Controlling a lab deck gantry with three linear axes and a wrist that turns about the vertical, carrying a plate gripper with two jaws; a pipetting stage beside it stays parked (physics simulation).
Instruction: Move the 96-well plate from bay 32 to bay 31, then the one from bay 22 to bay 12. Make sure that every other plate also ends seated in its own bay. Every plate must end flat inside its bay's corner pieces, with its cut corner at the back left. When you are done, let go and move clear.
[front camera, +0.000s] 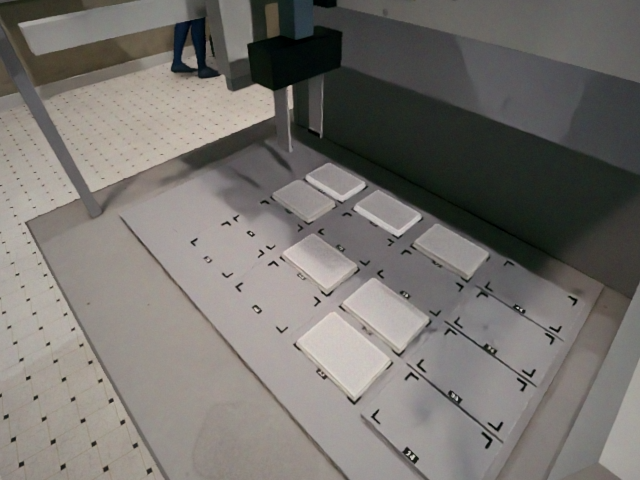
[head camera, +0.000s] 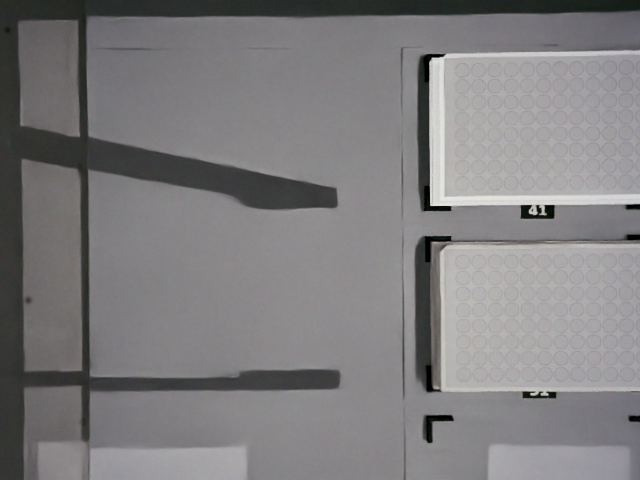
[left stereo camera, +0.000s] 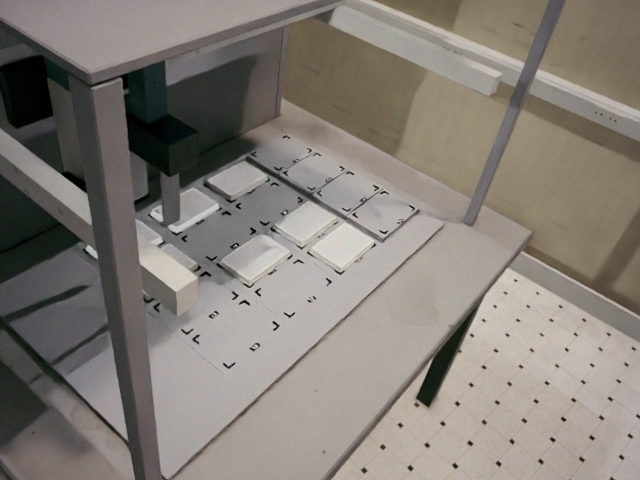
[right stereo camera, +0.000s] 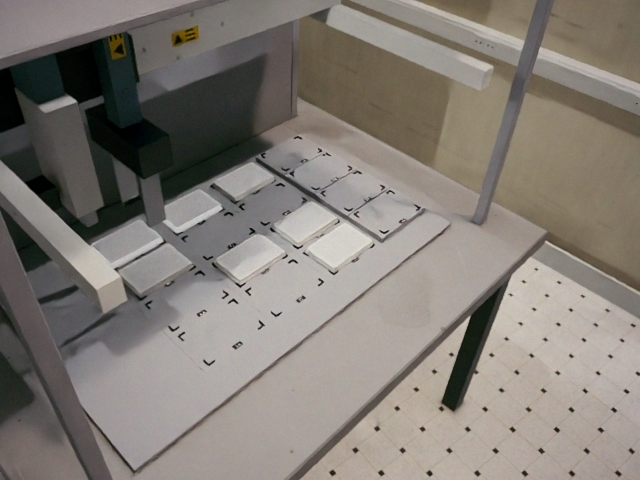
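Seen in the pictures: gripper, between the fingertips: (front camera: 300, 141) (left stereo camera: 155, 211) (right stereo camera: 144, 212); robot's base, origin of its link: (front camera: 192, 242) (left stereo camera: 228, 367) (right stereo camera: 209, 364).
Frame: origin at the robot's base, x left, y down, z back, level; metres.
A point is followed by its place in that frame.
My gripper (front camera: 302, 143) @(x 0.257, y -0.160, z -0.064 m) (right stereo camera: 142, 211) @(x 0.257, y -0.160, z -0.064 m) is open and empty, raised left of the plate columns; its jaws do not show in the head view. A white plate (front camera: 303, 200) @(x 0.250, y -0.014, z -0.073 m) (head camera: 537, 317) @(x 0.257, y -0.014, z -0.056 m) (right stereo camera: 156, 269) @(x 0.249, y -0.014, z -0.062 m) lies flat in bay 31, cut corner at the back left. Bay 32 (front camera: 340, 248) @(x 0.210, y 0.000, z -0.229 m) holds no plate. The plate in bay 22 (front camera: 320, 262) @(x 0.145, y -0.014, z -0.236 m) (left stereo camera: 255, 258) @(x 0.144, y -0.015, z -0.221 m) (right stereo camera: 250, 257) @(x 0.144, y -0.015, z -0.224 m) lies flat. Bay 12, marked by its label (front camera: 256, 308) @(x -0.003, y 0.000, z -0.226 m) (left stereo camera: 311, 298) @(x -0.001, y 0.000, z -0.230 m) (right stereo camera: 300, 298) @(x -0.001, y 0.000, z -0.229 m), is empty. The bay 41 plate (front camera: 336, 181) @(x 0.358, y -0.014, z -0.074 m) (head camera: 537, 126) @(x 0.364, y -0.014, z -0.056 m) (right stereo camera: 126, 241) @(x 0.362, y -0.014, z -0.064 m) sits within its corner pieces, cut corner back left.
Other plates lie in bay 42 (front camera: 387, 212) @(x 0.356, y -0.014, z -0.234 m), bay 43 (front camera: 450, 250) @(x 0.355, y -0.014, z -0.395 m), bay 23 (front camera: 385, 314) @(x 0.143, y -0.014, z -0.398 m) and bay 13 (front camera: 343, 356) @(x 0.036, y -0.014, z -0.400 m). The parked pipetting stage (right stereo camera: 62, 155) hangs beside the gripper. A pale beam (left stereo camera: 168, 279) @(x -0.067, y -0.400, z 0.174 m) crosses the left stereo view.
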